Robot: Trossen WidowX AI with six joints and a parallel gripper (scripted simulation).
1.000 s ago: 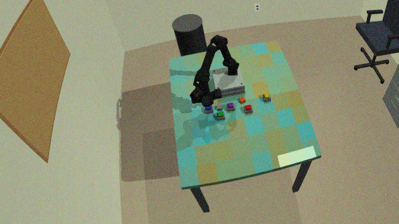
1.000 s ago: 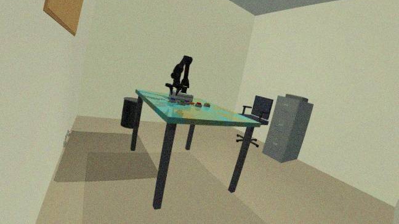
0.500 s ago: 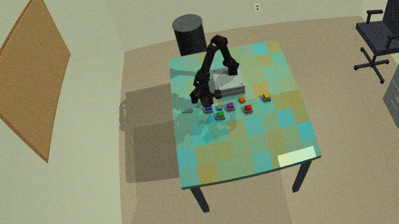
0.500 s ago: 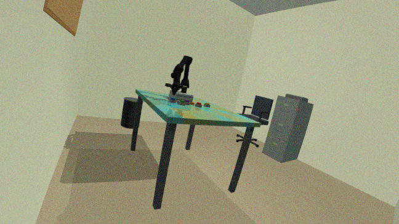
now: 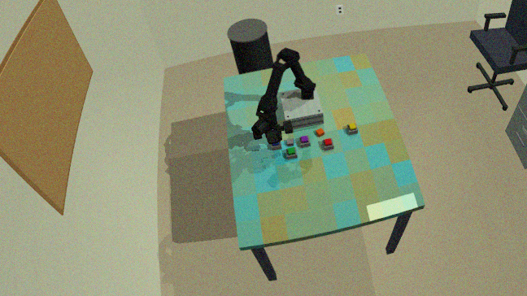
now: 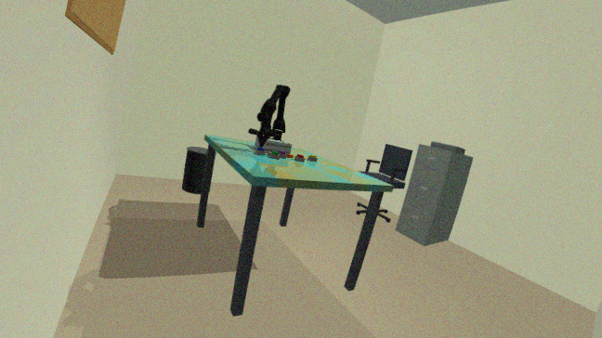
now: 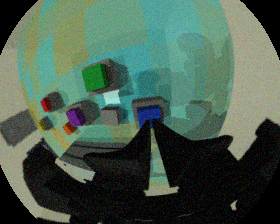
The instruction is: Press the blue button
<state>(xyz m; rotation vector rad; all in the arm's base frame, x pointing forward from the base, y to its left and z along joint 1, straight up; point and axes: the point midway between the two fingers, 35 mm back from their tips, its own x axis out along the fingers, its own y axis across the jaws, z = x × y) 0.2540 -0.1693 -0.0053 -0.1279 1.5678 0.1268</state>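
Right now the blue button is 10 mm below my gripper tip. Round my gripper tip: grey block (10 mm behind, 70 mm to the left, 40 mm below); then green button (60 mm ahead, 80 mm to the left, 10 mm below); then purple button (10 mm behind, 140 mm to the left, 10 mm below).
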